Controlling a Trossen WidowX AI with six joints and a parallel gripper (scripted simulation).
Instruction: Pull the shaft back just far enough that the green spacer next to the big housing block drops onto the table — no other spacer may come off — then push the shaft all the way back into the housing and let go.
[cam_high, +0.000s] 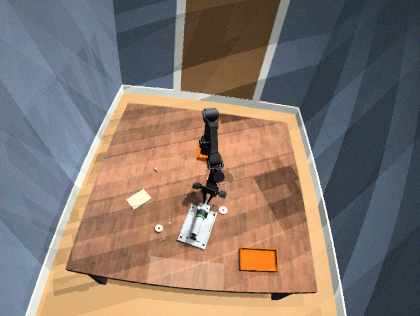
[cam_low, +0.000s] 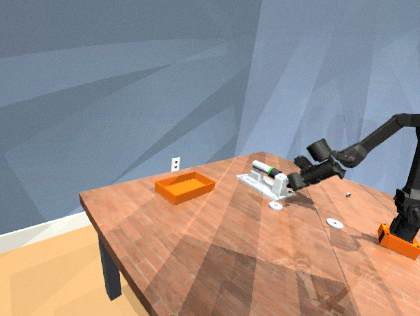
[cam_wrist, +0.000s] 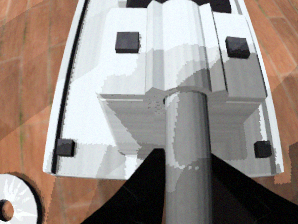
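Now: the grey shaft 60 mm ahead of my gripper tip, 10 mm to the right of it and 20 mm above it. Round my gripper tip: green spacer: 90 mm ahead, 10 mm to the right, 20 mm above; grey washer: 20 mm behind, 110 mm to the left, 50 mm below; small part: 240 mm ahead, 170 mm to the right, 50 mm below.
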